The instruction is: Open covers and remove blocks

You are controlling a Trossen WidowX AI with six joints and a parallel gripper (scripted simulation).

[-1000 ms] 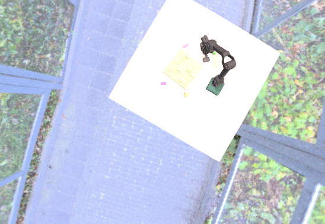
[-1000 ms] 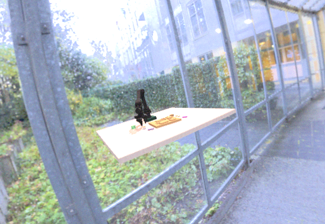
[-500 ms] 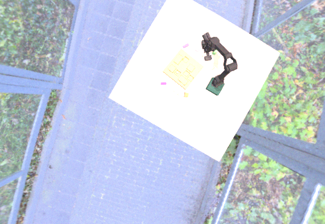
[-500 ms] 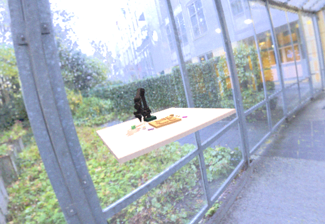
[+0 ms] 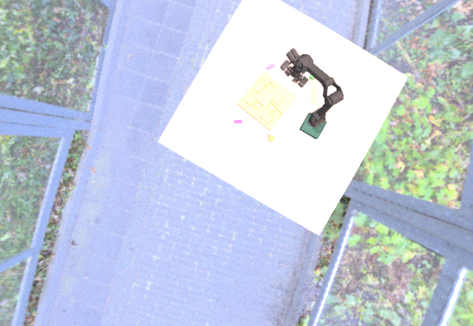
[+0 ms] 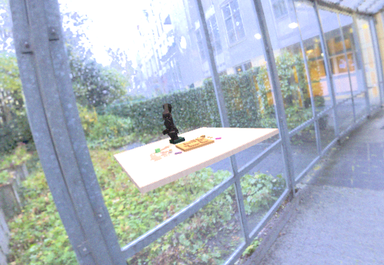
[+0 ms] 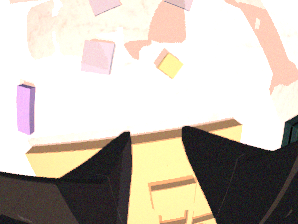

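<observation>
My gripper tip is 190 mm to the right of the puzzle board, 100 mm short of it and 70 mm above it. Round my gripper tip: lilac block: 150 mm ahead, 80 mm below, 60 mm to the right; green block: 140 mm behind, 110 mm to the right, 70 mm below; pink block: 380 mm to the left, 210 mm ahead, 80 mm below.
</observation>
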